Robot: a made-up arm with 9 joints. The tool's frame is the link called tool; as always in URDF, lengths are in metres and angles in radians.
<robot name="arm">
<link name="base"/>
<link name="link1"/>
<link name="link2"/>
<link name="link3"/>
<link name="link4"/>
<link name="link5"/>
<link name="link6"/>
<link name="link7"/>
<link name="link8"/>
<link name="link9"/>
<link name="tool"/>
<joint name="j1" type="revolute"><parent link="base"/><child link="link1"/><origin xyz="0 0 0.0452" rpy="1.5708 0 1.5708"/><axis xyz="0 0 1"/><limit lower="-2.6" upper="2.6" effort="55" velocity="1.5"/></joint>
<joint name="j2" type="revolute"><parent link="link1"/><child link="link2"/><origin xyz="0.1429 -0.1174 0.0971" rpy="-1.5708 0 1.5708"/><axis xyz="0 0 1"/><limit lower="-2.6" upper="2.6" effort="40" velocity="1.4"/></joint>
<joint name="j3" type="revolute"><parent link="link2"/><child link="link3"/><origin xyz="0.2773 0.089 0.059" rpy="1.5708 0 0"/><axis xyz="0 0 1"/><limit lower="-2.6" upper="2.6" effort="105" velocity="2.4"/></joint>
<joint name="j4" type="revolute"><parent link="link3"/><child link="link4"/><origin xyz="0.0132 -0.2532 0.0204" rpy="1.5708 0 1.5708"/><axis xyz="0 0 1"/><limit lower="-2.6" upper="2.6" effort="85" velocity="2"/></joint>
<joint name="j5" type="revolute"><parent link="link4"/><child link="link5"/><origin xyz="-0.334 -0.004 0.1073" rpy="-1.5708 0 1.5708"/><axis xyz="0 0 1"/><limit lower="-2.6" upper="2.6" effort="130" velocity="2.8"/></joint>
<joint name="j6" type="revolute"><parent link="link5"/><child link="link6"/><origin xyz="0.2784 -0.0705 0.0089" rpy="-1.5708 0 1.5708"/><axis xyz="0 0 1"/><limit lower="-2.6" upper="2.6" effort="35" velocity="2.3"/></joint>
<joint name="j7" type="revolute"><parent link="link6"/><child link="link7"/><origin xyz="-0.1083 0.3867 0.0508" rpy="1.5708 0 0"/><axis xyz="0 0 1"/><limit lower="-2.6" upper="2.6" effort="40" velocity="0.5"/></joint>
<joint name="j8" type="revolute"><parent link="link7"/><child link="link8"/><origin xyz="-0.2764 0.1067 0.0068" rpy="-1.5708 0 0"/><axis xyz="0 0 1"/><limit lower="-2.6" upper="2.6" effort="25" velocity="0.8"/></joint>
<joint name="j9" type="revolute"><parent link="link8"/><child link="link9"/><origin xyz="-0.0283 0.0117 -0.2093" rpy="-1.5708 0 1.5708"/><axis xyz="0 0 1"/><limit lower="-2.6" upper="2.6" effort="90" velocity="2.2"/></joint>
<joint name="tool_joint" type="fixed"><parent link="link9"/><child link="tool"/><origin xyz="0.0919 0.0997 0.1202" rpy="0 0 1.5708"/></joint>
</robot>
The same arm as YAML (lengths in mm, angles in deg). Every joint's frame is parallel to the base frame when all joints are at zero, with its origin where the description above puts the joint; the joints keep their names.
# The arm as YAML. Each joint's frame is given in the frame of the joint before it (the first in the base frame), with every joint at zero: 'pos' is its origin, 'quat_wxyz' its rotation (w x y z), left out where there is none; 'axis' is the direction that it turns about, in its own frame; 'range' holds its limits. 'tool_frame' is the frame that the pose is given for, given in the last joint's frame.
length_unit: mm
angle_unit: deg
joints:
  - joint: j1
    pos: [0.0, 0.0, 45.2]
    axis: [1.0, 0.0, 0.0]
    range: [-148.97, 148.97]
  - joint: j2
    pos: [97.1, 142.9, -117.4]
    axis: [0.0, -1.0, 0.0]
    range: [-148.97, 148.97]
  - joint: j3
    pos: [-89.0, -59.0, 277.3]
    axis: [1.0, 0.0, 0.0]
    range: [-148.97, 148.97]
  - joint: j4
    pos: [20.4, 253.2, 13.2]
    axis: [0.0, 0.0, 1.0]
    range: [-148.97, 148.97]
  - joint: j5
    pos: [-4.0, 334.0, 107.3]
    axis: [0.0, 1.0, 0.0]
    range: [-148.97, 148.97]
  - joint: j6
    pos: [278.4, 8.9, 70.5]
    axis: [-1.0, 0.0, 0.0]
    range: [-148.97, 148.97]
  - joint: j7
    pos: [-50.8, -386.7, 108.3]
    axis: [0.0, 1.0, 0.0]
    range: [-148.97, 148.97]
  - joint: j8
    pos: [-106.7, 6.8, 276.4]
    axis: [-1.0, 0.0, 0.0]
    range: [-148.97, 148.97]
  - joint: j9
    pos: [209.3, -11.7, 28.3]
    axis: [0.0, 0.0, 1.0]
    range: [-148.97, 148.97]
tool_frame:
  pos: [99.7, -91.9, 120.2]
  quat_wxyz: [1.0, 0.0, 0.000004, 0.000007]

